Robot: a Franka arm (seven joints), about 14 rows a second.
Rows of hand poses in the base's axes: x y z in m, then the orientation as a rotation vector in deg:
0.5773 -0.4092 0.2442 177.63 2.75 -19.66
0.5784 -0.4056 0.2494 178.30 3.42 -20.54
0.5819 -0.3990 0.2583 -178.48 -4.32 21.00
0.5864 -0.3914 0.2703 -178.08 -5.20 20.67
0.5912 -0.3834 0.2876 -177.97 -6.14 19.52
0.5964 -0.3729 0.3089 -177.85 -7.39 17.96
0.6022 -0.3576 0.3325 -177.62 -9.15 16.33
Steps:
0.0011 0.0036 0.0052 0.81 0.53 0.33
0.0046 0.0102 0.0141 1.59 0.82 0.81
0.0091 0.0178 0.0261 2.06 0.66 1.33
0.0139 0.0258 0.0434 2.35 -0.06 1.92
0.0191 0.0363 0.0647 2.69 -1.03 2.70
0.0249 0.0516 0.0883 3.13 -2.04 3.81

